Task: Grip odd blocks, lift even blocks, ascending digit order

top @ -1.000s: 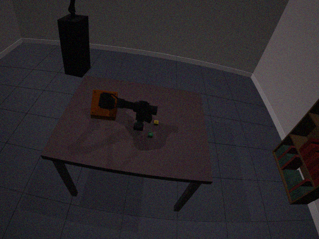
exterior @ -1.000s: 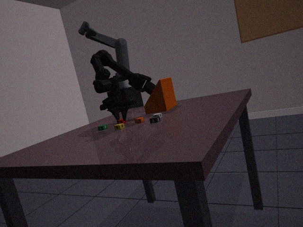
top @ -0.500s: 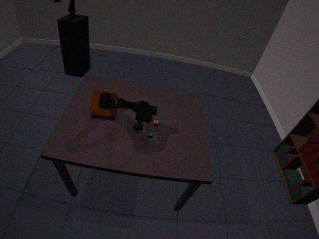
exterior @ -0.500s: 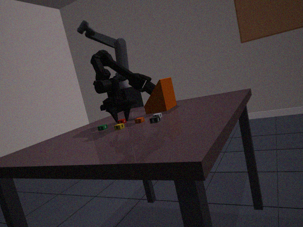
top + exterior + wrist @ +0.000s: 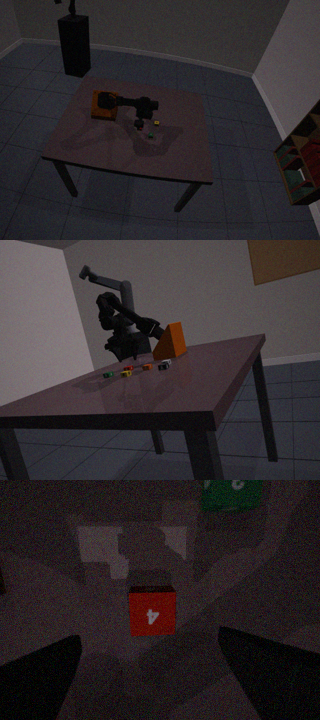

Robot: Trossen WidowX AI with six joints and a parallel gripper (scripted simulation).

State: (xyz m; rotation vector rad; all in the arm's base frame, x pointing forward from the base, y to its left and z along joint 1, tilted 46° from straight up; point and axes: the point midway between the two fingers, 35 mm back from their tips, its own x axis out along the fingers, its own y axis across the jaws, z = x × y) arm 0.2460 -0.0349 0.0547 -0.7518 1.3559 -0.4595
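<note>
Now: gripper tip 1 cm short of the red block and 3 cm above it. The rest, counted from my gripper tip: yellow block 11 cm ahead, 8 cm to the left, 3 cm below; then orange block 2 cm ahead, 12 cm to the left, 3 cm below; then green block 10 cm ahead, 4 cm to the right, 3 cm below.
</note>
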